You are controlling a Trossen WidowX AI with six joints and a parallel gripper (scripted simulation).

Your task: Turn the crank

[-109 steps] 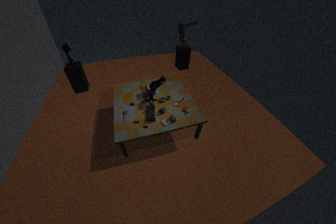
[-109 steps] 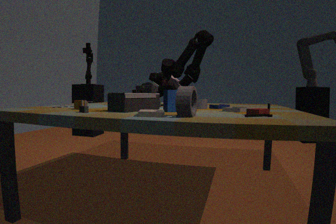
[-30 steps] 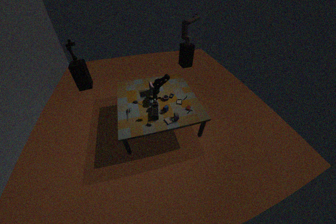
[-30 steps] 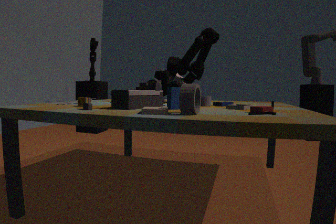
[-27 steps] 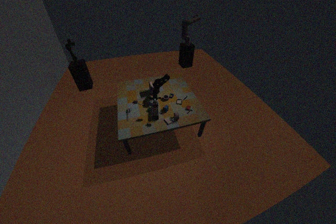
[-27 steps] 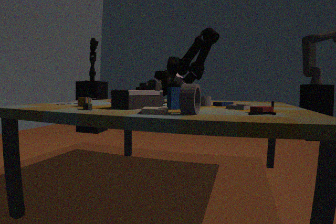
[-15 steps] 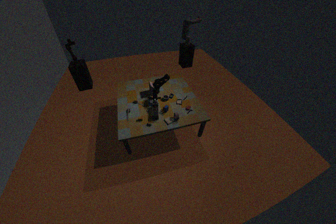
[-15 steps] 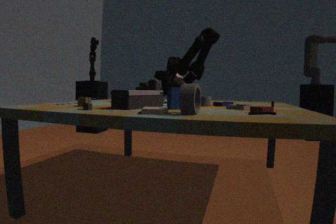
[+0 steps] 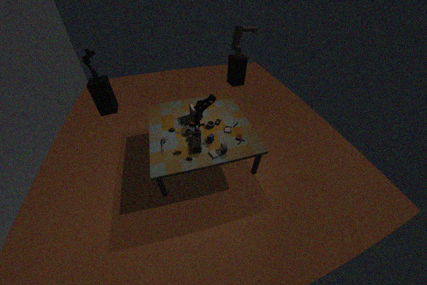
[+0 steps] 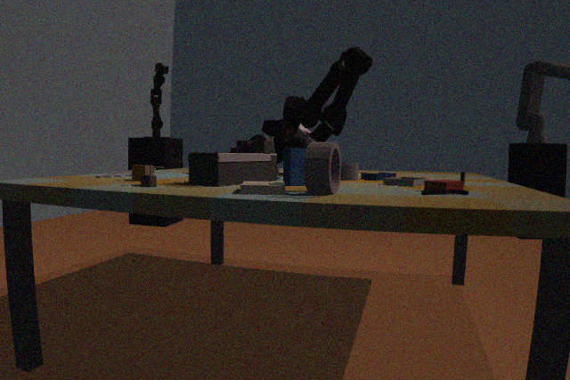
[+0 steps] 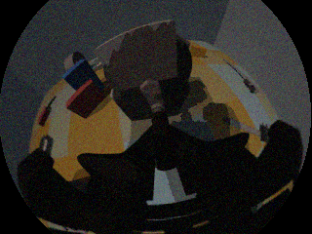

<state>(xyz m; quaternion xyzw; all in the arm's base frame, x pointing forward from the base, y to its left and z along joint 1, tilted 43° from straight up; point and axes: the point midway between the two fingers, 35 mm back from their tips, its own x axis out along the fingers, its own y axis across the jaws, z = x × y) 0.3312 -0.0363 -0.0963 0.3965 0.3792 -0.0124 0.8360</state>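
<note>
Right now the dark crank handle is 30 mm above my gripper tip, 20 mm behind it and 10 mm to the left of it. Round my gripper tip: blue block: 170 mm ahead, 120 mm to the left, 10 mm above; then red pointer: 110 mm ahead, 50 mm above, 30 mm to the right; then yellow block: 280 mm to the right, 210 mm ahead, 20 mm below.
</note>
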